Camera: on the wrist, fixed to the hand. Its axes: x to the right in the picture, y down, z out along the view.
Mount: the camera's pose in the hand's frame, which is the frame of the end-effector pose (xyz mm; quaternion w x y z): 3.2 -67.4 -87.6 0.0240 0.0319 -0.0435 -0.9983
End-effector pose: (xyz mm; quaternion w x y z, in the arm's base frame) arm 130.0 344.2 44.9 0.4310 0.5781 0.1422 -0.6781
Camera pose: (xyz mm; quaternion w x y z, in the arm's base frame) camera 137.6 443.0 -4.1 0.6788 0.1438 -0.5401 0.4762
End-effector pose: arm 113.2 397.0 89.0 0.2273 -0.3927 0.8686 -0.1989
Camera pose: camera 102.9 367.9 195.2 0.1428 0.8780 0.3874 0.2423
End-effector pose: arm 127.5 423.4 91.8 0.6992 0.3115 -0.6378 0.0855
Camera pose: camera 236.4 416.9 73.5 0.0645 0.6702 0.2680 -0.6891
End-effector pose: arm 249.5 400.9 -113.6 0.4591 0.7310 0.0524 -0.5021
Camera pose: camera 274.9 501.7 -151.3 0.5112 0.0420 -0.6950 0.5038
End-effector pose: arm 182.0 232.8 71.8 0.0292 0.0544 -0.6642 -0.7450
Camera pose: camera 191.3 153.8 -5.0 0.7736 -0.6329 -0.0133 0.0282
